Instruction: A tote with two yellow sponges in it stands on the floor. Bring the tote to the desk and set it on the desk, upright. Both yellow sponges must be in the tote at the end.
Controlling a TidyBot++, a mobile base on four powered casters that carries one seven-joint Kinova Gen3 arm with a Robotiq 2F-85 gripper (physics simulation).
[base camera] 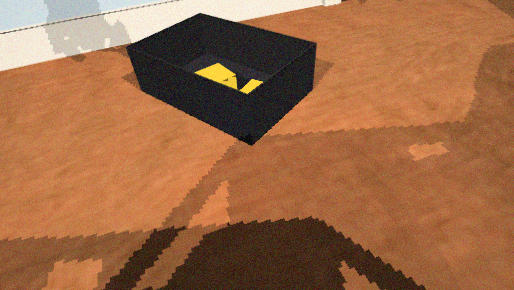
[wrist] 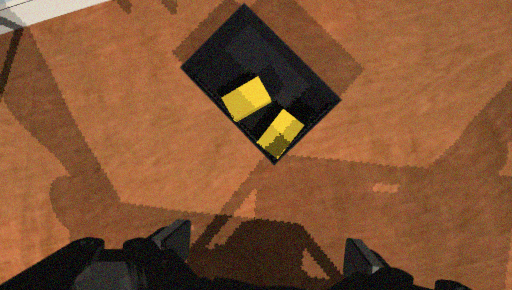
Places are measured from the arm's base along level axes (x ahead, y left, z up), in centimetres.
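Pixels of known places: gripper, fingertip midpoint: (wrist: 265, 246).
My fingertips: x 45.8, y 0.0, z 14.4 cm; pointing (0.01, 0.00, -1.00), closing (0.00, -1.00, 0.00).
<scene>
Ahead of a thing's pixels: the offset from my fingertips to its top centre. Level surfaces: height alone.
The black tote @(dx +18.5, dy +5.0, dz -44.1 cm) (base camera: 200, 95) (wrist: 310, 85) stands upright on the floor, turned at an angle, with one corner toward me. Two yellow sponges lie in it: one sponge @(dx +15.8, dy +8.1, dz -49.3 cm) (base camera: 216, 73) (wrist: 246, 98) nearer the middle of one long wall, the other sponge @(dx +8.2, dy -0.6, dz -49.3 cm) (base camera: 251, 86) (wrist: 281, 132) in the near corner. In the base camera view the tote's front walls hide part of both. My gripper (wrist: 265, 246) is open, with its fingers wide apart at the bottom of the wrist view; the tote is beyond the fingertips, apart from them. The desk does not show in either view.
A white baseboard (base camera: 100, 47) (wrist: 65, 12) runs along the wall behind the tote, at the upper left of both views. The brown wooden floor @(dz -54.1 cm) (base camera: 90, 150) (wrist: 135, 100) carries large dark shadows in the foreground.
</scene>
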